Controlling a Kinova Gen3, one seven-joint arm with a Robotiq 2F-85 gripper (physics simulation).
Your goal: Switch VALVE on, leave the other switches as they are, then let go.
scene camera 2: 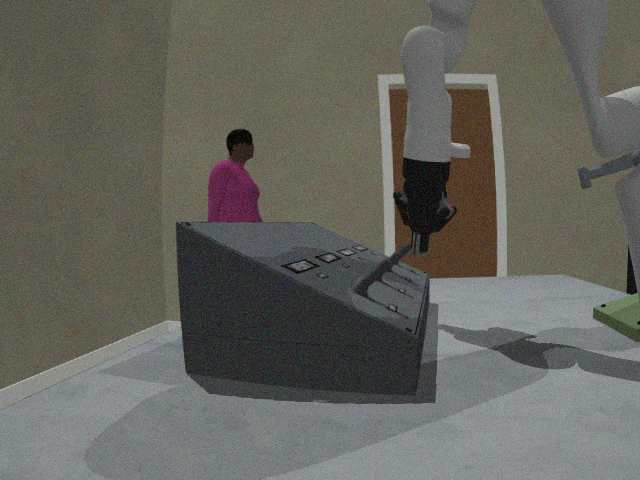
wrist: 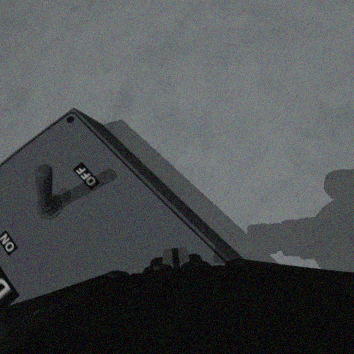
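Observation:
The dark grey sloped switch panel carries lever switches. In the scene view, a dark lever slants up from its face; any levers behind it are hard to separate. In the wrist view, one lever stands between an OFF label and an ON label; its cut-off name plate shows a D. The word VALVE is not readable in either view, so I cannot tell which lever is VALVE. My gripper is shut and empty, pointing down beside the lever tip in the scene view; contact is unclear.
Several small framed displays lie higher on the panel's slope. A person in a pink top stands behind the panel. A green block is at the right edge. A brown door is behind the arm.

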